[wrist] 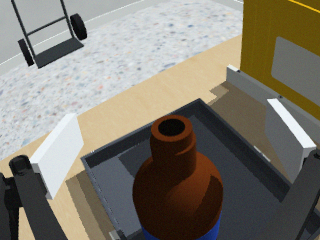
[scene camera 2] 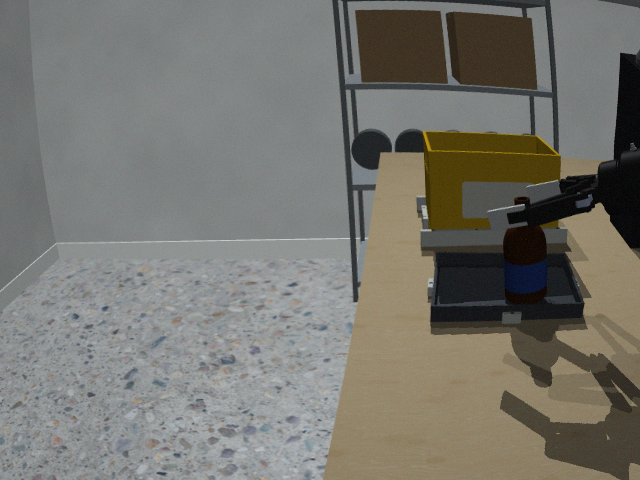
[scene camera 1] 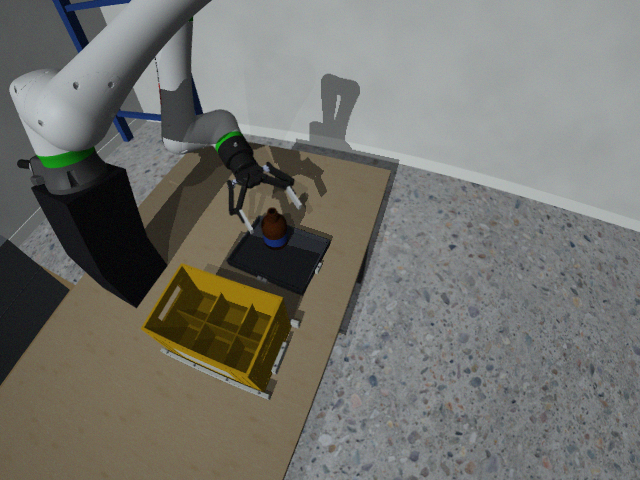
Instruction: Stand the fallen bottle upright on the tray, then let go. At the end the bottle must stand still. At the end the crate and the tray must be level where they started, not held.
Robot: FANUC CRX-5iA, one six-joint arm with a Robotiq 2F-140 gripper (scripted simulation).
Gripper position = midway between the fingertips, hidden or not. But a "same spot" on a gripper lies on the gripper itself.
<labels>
The gripper shows in the wrist view, in scene camera 2 (511,206) and in scene camera 1. A dark grey tray shows in the wrist view (253,188), in scene camera 2 and in scene camera 1. The same spot on the gripper: (scene camera 1: 282,181) is (wrist: 24,190). One and the same spot on the dark grey tray: (scene camera 1: 292,267) is (scene camera 2: 473,281).
</labels>
